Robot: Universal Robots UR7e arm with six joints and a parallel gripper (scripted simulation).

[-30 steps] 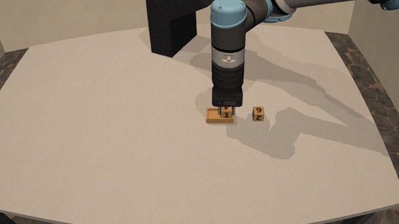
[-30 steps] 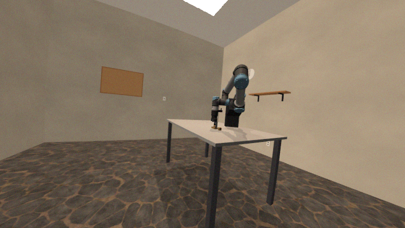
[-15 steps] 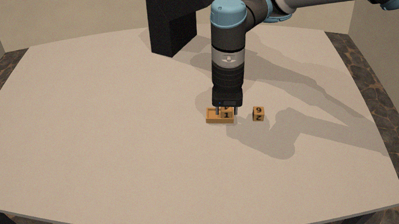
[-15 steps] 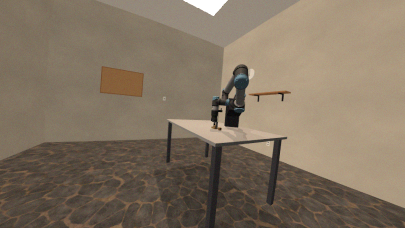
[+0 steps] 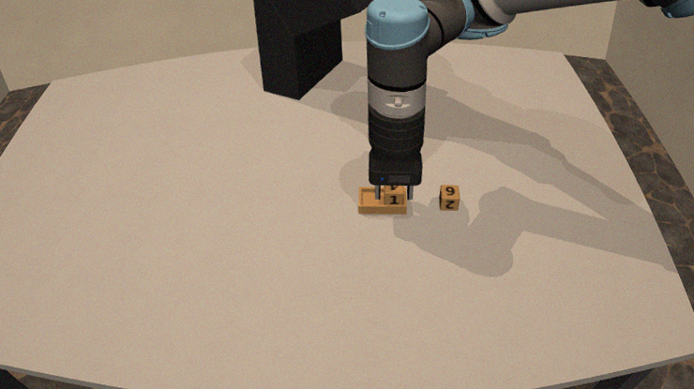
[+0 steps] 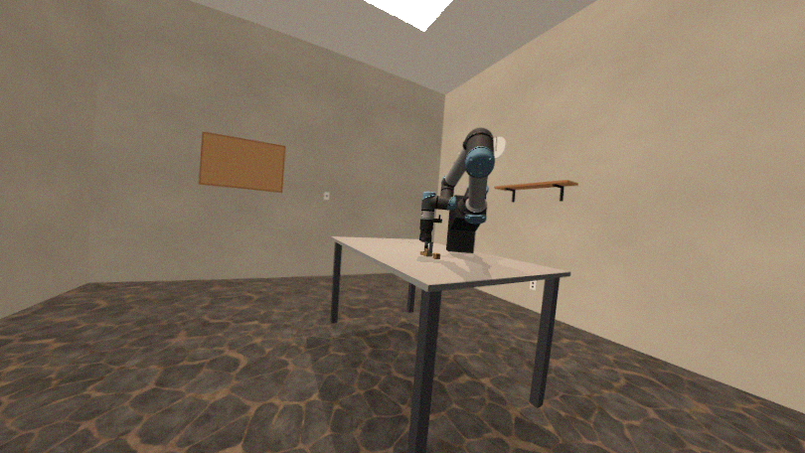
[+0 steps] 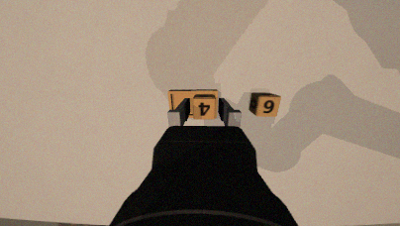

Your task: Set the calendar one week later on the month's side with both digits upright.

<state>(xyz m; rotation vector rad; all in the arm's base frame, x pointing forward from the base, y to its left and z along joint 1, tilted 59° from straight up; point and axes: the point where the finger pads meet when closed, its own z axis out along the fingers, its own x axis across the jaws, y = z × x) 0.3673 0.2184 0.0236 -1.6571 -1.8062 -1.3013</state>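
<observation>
Now: hand 2 cm to the left of the orange tray and 3 cm above it. Also, from my hand: cube 2 cm behind, 9 cm to the left, 2 cm below.
</observation>
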